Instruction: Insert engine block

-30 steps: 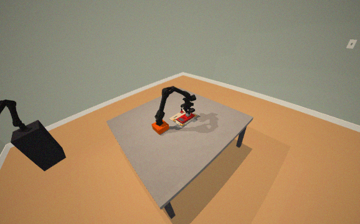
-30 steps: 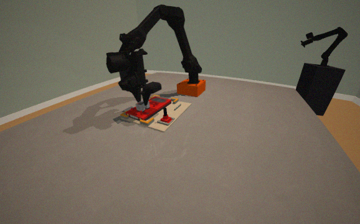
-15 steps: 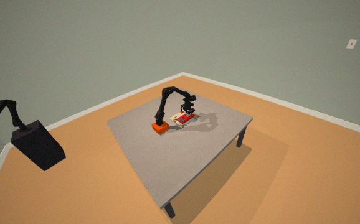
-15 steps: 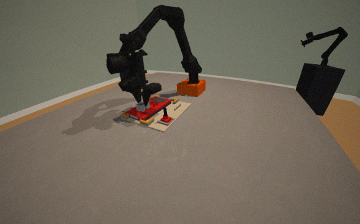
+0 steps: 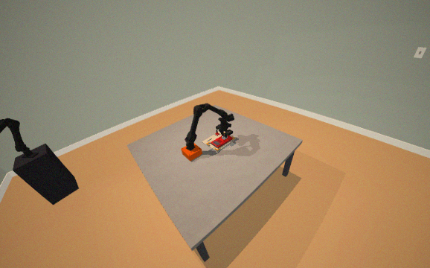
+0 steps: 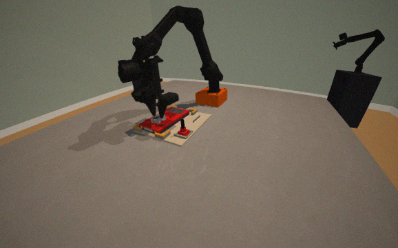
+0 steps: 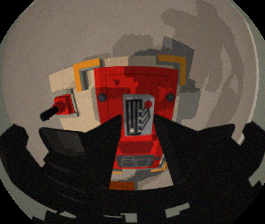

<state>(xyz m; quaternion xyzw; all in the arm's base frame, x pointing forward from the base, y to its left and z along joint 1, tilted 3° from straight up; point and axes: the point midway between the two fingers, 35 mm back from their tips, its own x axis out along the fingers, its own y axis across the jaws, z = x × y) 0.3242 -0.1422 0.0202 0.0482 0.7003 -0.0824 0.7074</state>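
Now: the grey engine block 1 cm below my gripper tip. Round my gripper tip: black upright piece: 3 cm ahead, 12 cm to the left, 1 cm below.
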